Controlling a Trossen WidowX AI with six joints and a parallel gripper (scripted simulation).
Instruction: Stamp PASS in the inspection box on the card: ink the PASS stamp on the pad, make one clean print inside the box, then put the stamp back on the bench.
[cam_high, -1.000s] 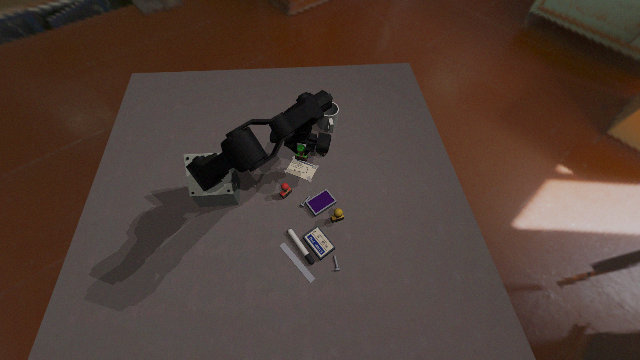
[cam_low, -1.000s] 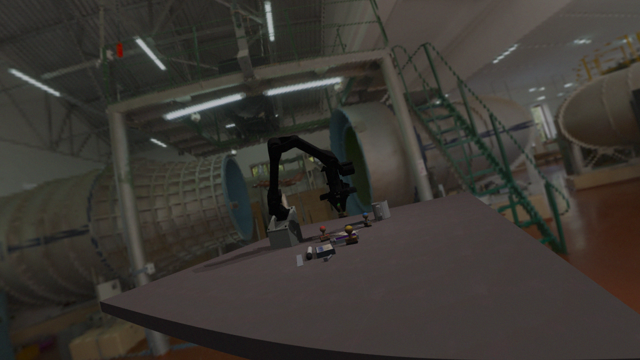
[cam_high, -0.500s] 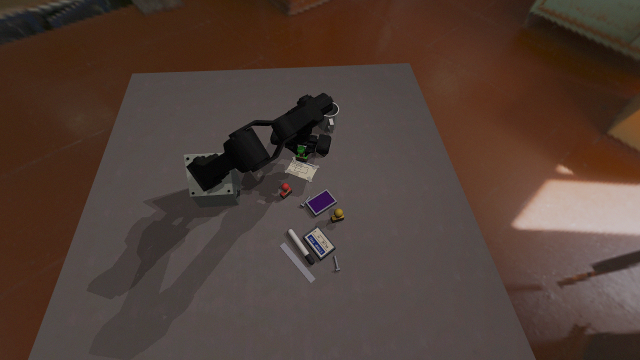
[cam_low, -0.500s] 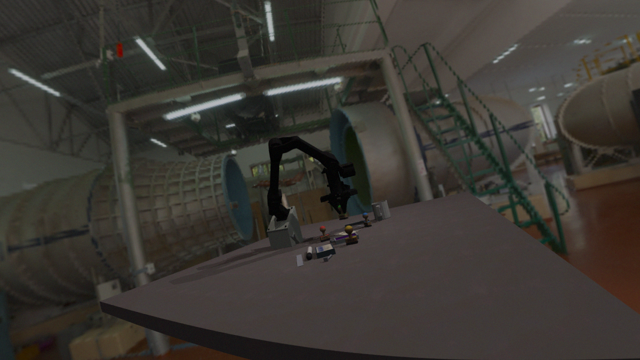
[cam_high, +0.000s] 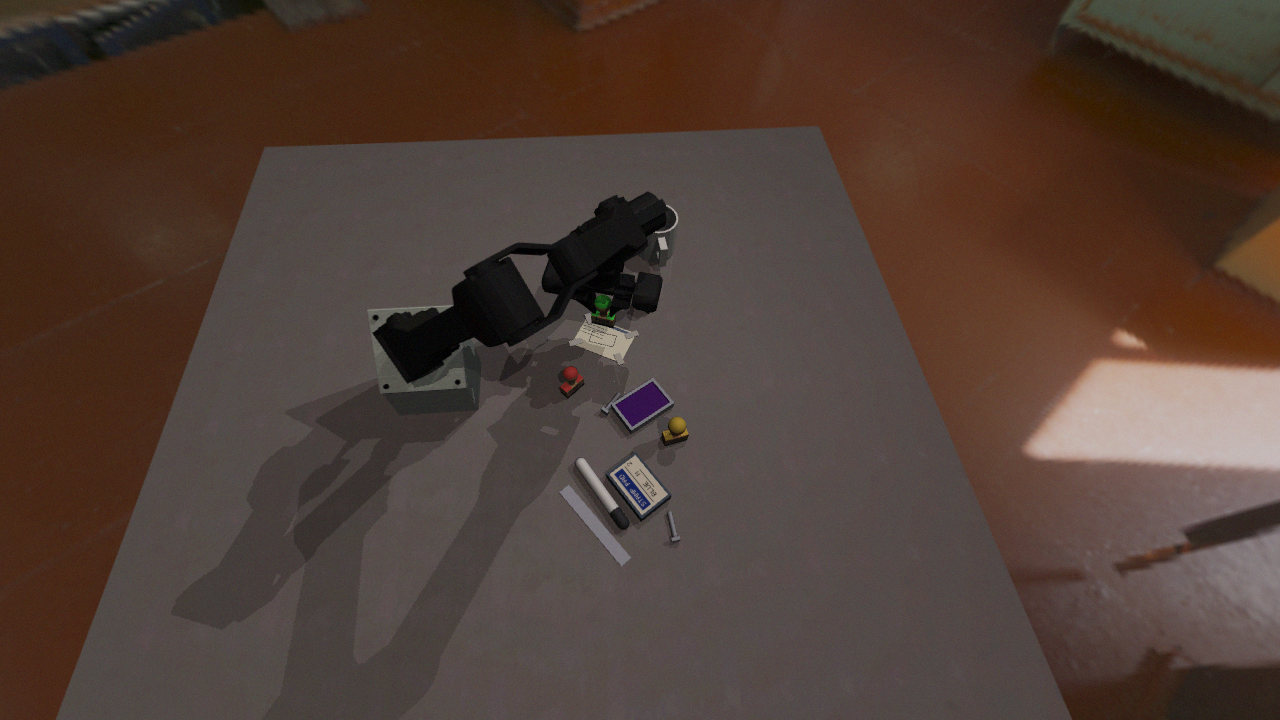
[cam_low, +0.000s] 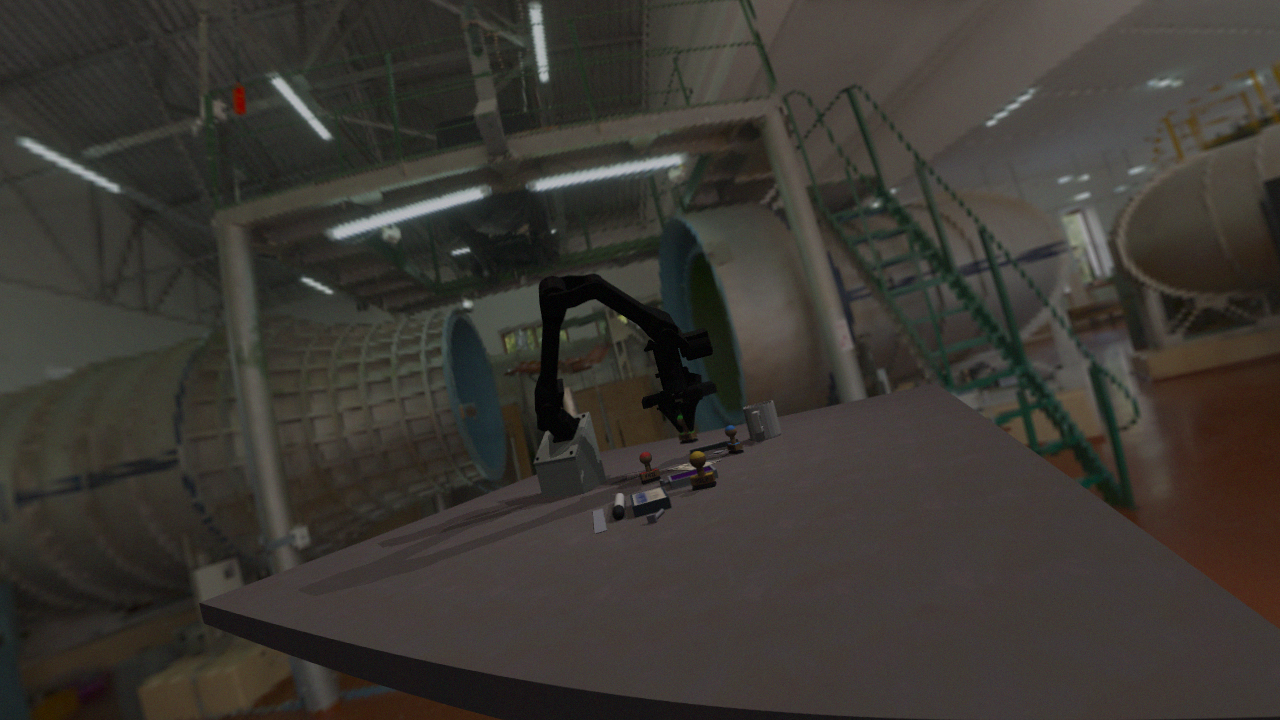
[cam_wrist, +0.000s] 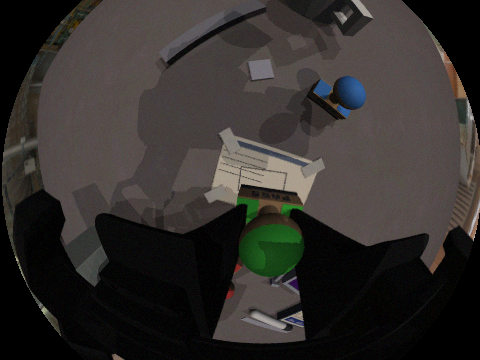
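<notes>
Now: the white card 8 cm below my gripper tip. Round my gripper tip: red stamp: 6 cm behind, 10 cm to the right, 6 cm below; blue stamp: 8 cm ahead, 7 cm to the left, 6 cm below; green-knobbed stamp: right at my gripper tip.
</notes>
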